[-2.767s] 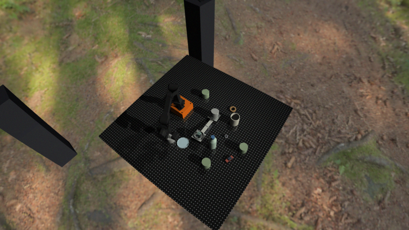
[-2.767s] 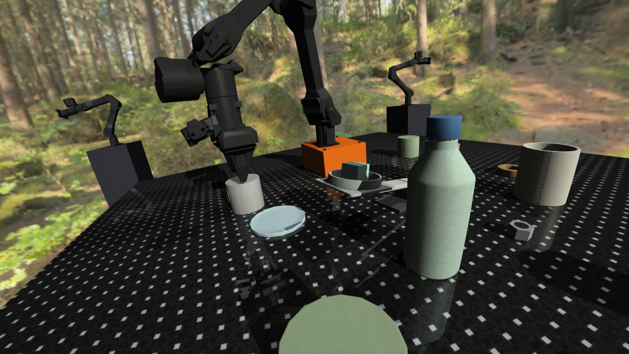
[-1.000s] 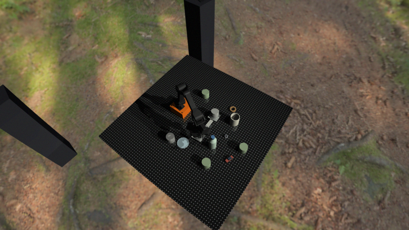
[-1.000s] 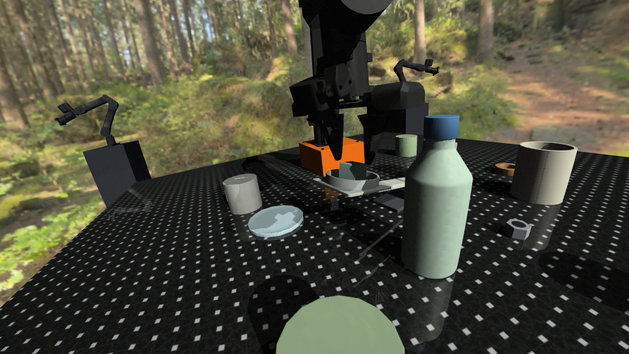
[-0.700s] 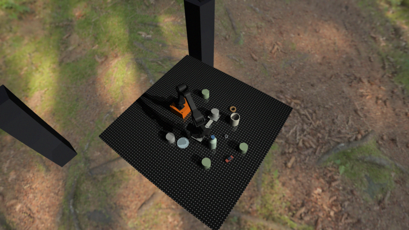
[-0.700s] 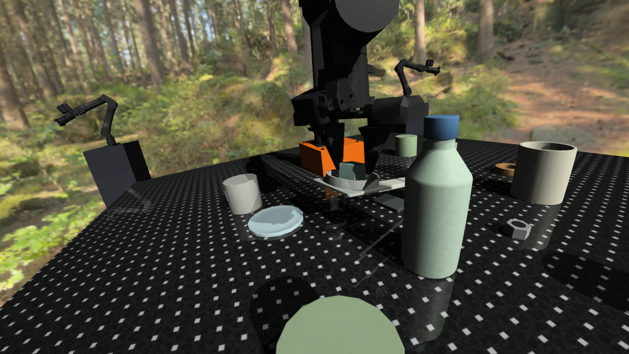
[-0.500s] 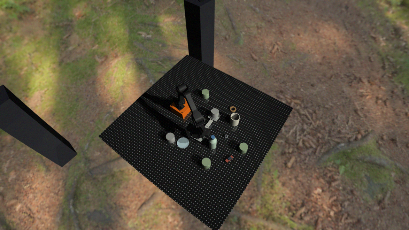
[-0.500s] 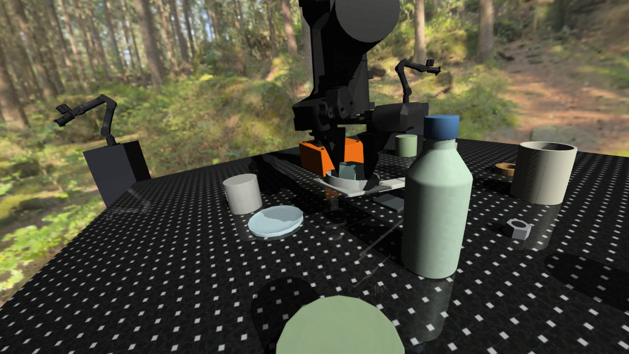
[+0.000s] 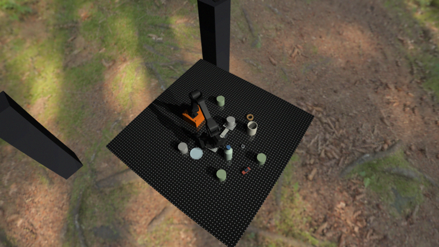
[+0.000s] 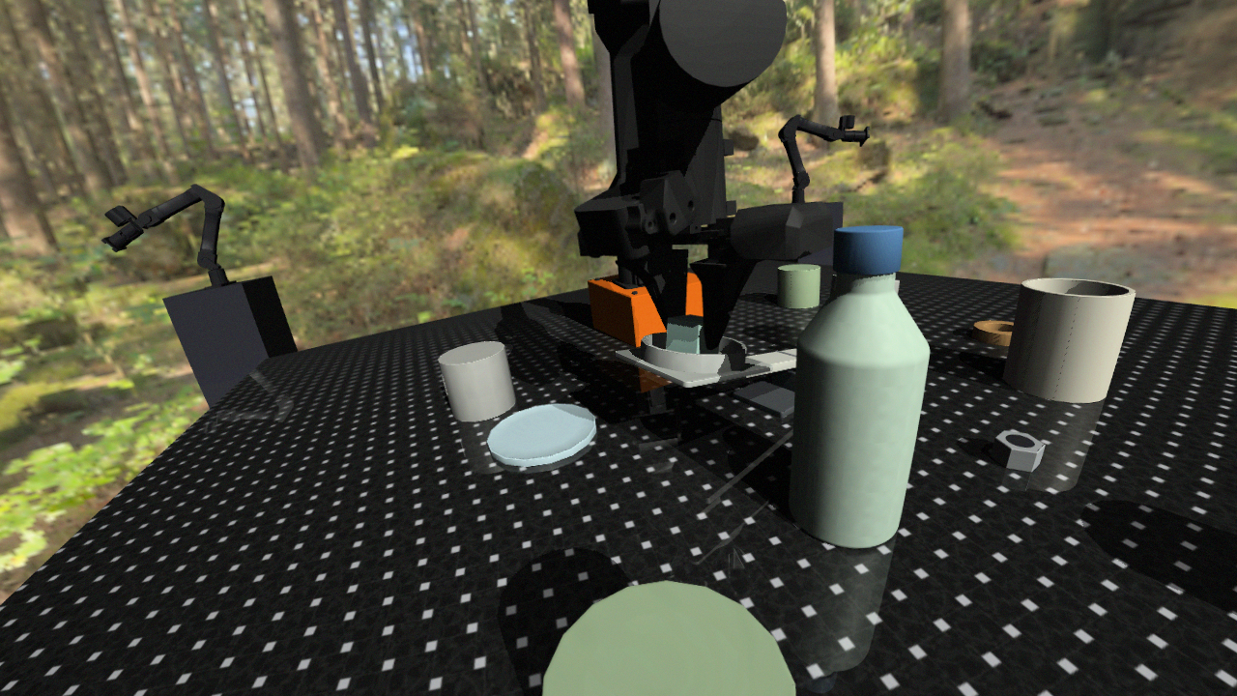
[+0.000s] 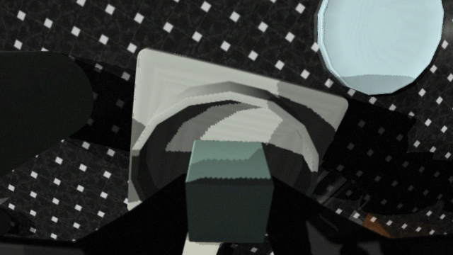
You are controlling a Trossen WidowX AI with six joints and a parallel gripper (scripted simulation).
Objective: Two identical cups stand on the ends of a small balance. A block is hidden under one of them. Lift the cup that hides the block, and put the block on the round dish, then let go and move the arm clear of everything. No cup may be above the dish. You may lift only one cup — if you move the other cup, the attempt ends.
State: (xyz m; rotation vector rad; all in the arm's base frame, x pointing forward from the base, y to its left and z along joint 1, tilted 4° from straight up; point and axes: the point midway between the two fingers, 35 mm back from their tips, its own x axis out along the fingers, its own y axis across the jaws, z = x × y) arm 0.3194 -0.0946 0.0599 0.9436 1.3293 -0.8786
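The round pale blue dish lies 8 cm behind my gripper tip, 12 cm to the right of it and 8 cm below it. From my gripper tip the other things lie so: pale green block 1 cm above; then red thing 31 cm ahead, 3 cm to the left, 7 cm below; then metal nut 16 cm ahead, 17 cm to the left, 7 cm below.
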